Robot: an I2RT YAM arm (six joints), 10 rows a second.
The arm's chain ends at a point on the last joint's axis. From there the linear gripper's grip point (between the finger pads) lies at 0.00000 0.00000 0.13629 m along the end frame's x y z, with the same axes.
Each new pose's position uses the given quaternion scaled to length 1; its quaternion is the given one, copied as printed.
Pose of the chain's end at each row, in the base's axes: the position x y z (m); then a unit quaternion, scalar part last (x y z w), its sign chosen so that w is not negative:
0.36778 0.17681 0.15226 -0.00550 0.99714 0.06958 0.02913
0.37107 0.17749 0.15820 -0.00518 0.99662 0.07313 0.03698
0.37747 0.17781 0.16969 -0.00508 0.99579 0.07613 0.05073
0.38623 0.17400 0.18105 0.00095 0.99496 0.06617 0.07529
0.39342 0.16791 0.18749 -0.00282 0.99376 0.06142 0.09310
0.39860 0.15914 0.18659 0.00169 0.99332 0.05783 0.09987
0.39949 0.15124 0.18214 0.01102 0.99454 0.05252 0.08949
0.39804 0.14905 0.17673 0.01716 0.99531 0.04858 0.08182
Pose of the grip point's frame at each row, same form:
0.37559 0.19577 0.01752 -0.00550 0.99714 0.06958 0.02913
0.38101 0.19741 0.02374 -0.00518 0.99662 0.07313 0.03698
0.39113 0.19854 0.03568 -0.00508 0.99579 0.07613 0.05073
0.40667 0.19193 0.04750 0.00095 0.99496 0.06617 0.07529
0.41859 0.18462 0.05459 -0.00282 0.99376 0.06142 0.09310
0.42567 0.17475 0.05393 0.00169 0.99332 0.05783 0.09987
0.42391 0.16521 0.04878 0.01102 0.99454 0.05252 0.08949
0.42047 0.16185 0.04291 0.01716 0.99531 0.04858 0.08182

